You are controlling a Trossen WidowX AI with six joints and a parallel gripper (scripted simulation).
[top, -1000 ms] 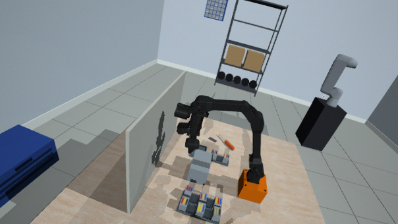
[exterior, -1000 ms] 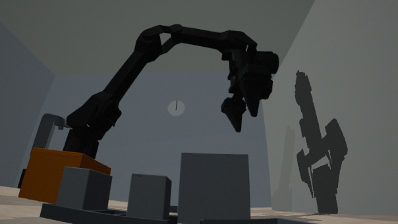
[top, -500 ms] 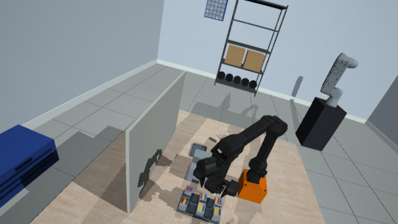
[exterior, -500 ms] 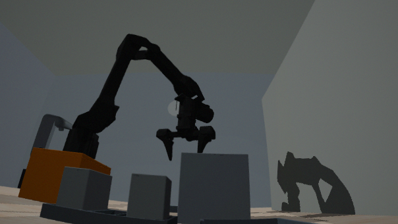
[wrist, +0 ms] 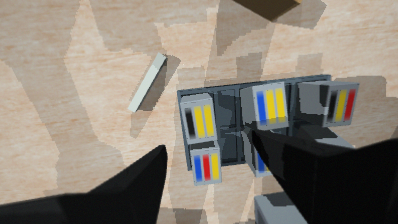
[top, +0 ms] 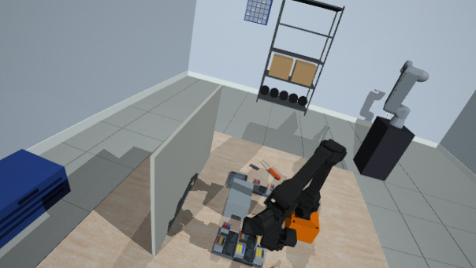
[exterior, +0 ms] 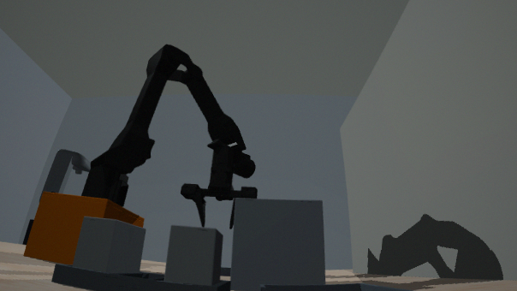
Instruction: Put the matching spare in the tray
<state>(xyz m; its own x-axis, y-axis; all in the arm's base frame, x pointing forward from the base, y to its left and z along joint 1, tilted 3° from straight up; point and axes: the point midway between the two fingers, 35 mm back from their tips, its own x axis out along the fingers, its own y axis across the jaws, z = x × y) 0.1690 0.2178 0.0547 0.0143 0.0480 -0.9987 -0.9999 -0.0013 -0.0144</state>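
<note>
Right now my gripper tip is 60 mm above the grey spare block. From my gripper tip the other things lie so: tray (420 mm to the right, 150 mm ahead, 100 mm below); tan box (130 mm to the left, 80 mm below, 80 mm ahead); grey mounted unit (240 mm to the right, 120 mm ahead, 50 mm below).
</note>
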